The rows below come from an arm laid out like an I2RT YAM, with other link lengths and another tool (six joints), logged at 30 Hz.
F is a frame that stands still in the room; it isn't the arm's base.
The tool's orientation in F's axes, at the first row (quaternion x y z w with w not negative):
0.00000, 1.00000, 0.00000, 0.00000
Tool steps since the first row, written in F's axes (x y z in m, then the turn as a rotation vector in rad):
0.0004, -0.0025, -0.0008, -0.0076, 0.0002, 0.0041
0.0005, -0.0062, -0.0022, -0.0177, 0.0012, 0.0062
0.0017, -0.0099, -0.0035, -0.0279, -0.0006, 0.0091
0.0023, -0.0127, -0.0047, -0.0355, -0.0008, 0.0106
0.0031, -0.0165, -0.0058, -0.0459, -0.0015, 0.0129
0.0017, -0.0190, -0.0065, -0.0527, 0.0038, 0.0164
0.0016, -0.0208, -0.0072, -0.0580, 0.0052, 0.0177
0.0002, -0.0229, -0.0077, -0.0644, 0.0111, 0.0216
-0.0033, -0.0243, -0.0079, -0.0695, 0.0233, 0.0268
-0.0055, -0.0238, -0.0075, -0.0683, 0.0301, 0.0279
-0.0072, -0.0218, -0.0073, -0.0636, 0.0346, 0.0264
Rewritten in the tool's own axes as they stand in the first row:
-0.0004, -0.0025, 0.0008, 0.0076, 0.0002, -0.0041
-0.0005, -0.0062, 0.0022, 0.0177, 0.0012, -0.0062
-0.0017, -0.0099, 0.0035, 0.0279, -0.0006, -0.0091
-0.0023, -0.0127, 0.0047, 0.0355, -0.0008, -0.0106
-0.0031, -0.0165, 0.0058, 0.0459, -0.0015, -0.0129
-0.0017, -0.0190, 0.0065, 0.0527, 0.0038, -0.0164
-0.0016, -0.0208, 0.0072, 0.0580, 0.0052, -0.0177
-0.0002, -0.0229, 0.0077, 0.0644, 0.0111, -0.0216
0.0033, -0.0243, 0.0079, 0.0695, 0.0233, -0.0268
0.0055, -0.0238, 0.0075, 0.0683, 0.0301, -0.0279
0.0072, -0.0218, 0.0073, 0.0636, 0.0346, -0.0264

